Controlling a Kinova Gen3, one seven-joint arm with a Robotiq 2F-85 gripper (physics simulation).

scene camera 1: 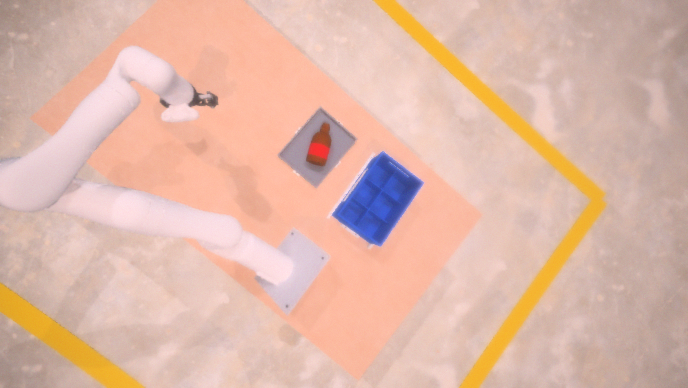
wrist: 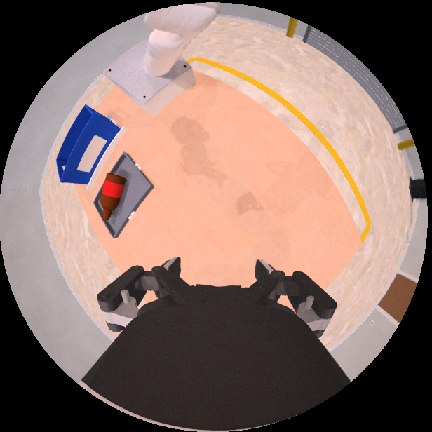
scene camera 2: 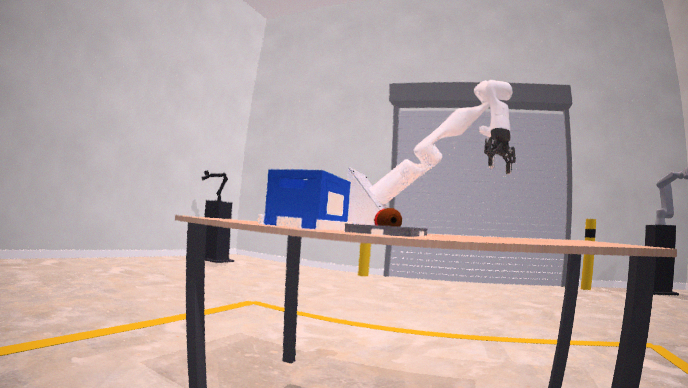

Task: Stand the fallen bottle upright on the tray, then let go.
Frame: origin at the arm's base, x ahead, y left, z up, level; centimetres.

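Seen in the pictures: gripper, fingertip midpoint: (scene camera 1: 197,106) (scene camera 2: 500,170); arm's base, origin of the base link: (scene camera 1: 281,269) (scene camera 2: 377,196).
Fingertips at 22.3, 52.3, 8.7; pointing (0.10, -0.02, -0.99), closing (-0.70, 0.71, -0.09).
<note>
Pixels of each thing's top centre, then the offset from my fingertips to it, as dx, dy, dz. Level surfaces: height alone.
- brown bottle, middle of its top: (scene camera 2: 390,207) (scene camera 1: 322,141) +20.8, -33.9, -15.5
- grey tray, middle of its top: (scene camera 2: 390,226) (scene camera 1: 318,146) +19.5, -33.8, -20.9
- blue divided crate, middle of its top: (scene camera 2: 312,175) (scene camera 1: 381,198) +17.4, -62.7, -5.9
- table, its level: dz -23.5
A brown bottle (scene camera 1: 318,150) (scene camera 2: 388,217) (wrist: 112,192) with a red label lies on its side on the grey tray (scene camera 1: 299,145) (scene camera 2: 364,228) (wrist: 140,189). Its neck points to the top of the view in scene camera 1 and to the bottom of the wrist view. My gripper (scene camera 1: 214,99) (scene camera 2: 499,169) (wrist: 217,266) is open and empty. It hangs high above the table, pointing down, well to one side of the tray and apart from the bottle.
A blue divided crate (scene camera 1: 381,201) (scene camera 2: 294,197) (wrist: 75,145) stands beside the tray on the table (scene camera 1: 260,65) (scene camera 2: 525,243) (wrist: 215,210). The arm's grey base plate (scene camera 1: 312,257) (wrist: 132,82) is on the crate's other side.
</note>
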